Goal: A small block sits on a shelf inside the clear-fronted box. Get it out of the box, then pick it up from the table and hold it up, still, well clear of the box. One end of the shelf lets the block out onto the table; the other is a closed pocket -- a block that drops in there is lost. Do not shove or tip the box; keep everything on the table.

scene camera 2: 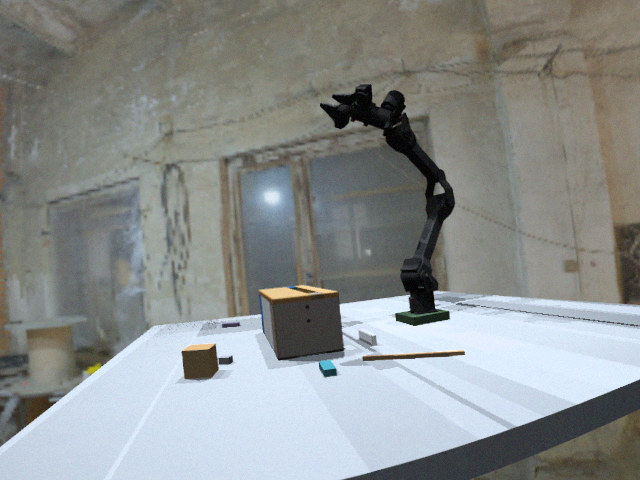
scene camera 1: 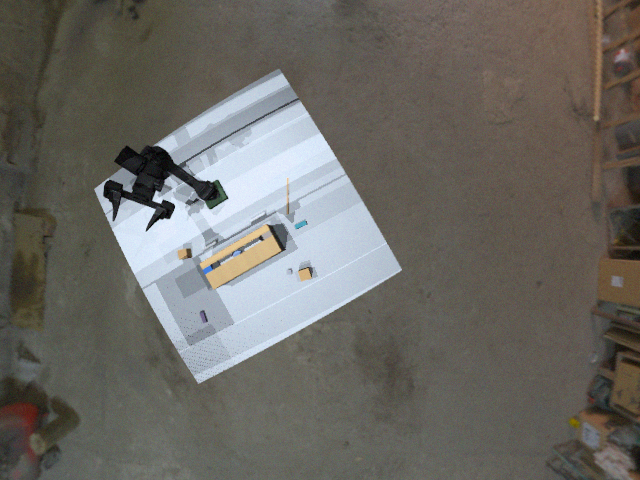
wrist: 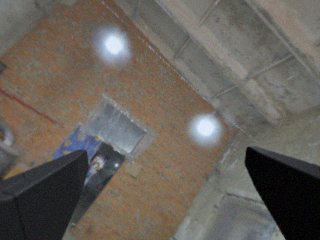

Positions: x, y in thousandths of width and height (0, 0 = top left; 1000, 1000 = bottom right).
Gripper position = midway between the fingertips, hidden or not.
my gripper: scene camera 2 510, 209; scene camera 1 202, 472; wrist 523, 652
box: scene camera 2 471, 668; scene camera 1 410, 509; not seen in the wrist view (out of frame)
